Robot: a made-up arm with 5 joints. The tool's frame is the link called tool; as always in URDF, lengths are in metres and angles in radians.
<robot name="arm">
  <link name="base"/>
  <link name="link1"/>
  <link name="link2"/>
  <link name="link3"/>
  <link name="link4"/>
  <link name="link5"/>
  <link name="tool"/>
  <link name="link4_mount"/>
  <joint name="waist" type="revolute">
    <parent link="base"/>
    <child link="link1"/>
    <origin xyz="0 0 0.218"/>
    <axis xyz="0 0 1"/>
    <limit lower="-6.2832" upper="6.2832"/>
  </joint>
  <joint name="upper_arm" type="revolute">
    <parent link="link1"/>
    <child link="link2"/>
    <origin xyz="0 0 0"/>
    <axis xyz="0 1 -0.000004"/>
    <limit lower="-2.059" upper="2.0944"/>
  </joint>
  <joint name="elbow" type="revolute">
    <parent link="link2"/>
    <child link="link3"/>
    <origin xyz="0.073 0 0.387"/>
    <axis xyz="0 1 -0.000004"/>
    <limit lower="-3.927" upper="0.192"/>
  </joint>
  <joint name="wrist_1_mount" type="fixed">
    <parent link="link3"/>
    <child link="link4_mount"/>
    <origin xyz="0.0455 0 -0.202"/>
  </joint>
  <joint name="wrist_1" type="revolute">
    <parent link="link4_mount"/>
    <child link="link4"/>
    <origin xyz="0.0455 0 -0.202"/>
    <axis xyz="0 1 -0.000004"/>
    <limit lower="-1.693" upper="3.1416"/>
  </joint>
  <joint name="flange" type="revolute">
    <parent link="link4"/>
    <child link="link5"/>
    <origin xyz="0.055 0 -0.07"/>
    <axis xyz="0 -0.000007 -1"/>
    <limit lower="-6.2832" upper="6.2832"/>
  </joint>
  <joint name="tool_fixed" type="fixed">
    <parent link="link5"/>
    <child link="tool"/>
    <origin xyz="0 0 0" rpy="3.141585 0 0"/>
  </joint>
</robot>
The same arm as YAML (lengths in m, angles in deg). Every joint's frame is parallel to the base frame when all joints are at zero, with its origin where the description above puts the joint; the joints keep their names.
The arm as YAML. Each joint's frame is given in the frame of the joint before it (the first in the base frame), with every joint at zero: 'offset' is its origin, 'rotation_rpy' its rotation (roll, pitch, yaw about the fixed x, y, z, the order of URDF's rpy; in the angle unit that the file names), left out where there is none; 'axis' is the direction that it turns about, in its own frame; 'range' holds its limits. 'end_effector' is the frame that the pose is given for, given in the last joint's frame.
length_unit: m
angle_unit: deg
chain:
  - id: waist
    offset: [0.0, 0.0, 0.218]
    axis: [0.0, 0.0, 1.0]
    range: [-360.0, 360.0]
  - id: upper_arm
    offset: [0.0, 0.0, 0.0]
    axis: [0.0, 1.0, 0.0]
    range: [-117.97, 120.0]
  - id: elbow
    offset: [0.073, 0.0, 0.387]
    axis: [0.0, 1.0, 0.0]
    range: [-225.0, 11.0]
  - id: wrist_1
    offset: [0.091, 0.0, -0.404]
    axis: [0.0, 1.0, 0.0]
    range: [-97.0, 180.0]
  - id: flange
    offset: [0.055, 0.0, -0.07]
    axis: [0.0, 0.0, -1.0]
    range: [-360.0, 360.0]
end_effector:
  offset: [0.0, 0.0, 0.0]
  rotation_rpy: [180.0, 0.0, 0.0]

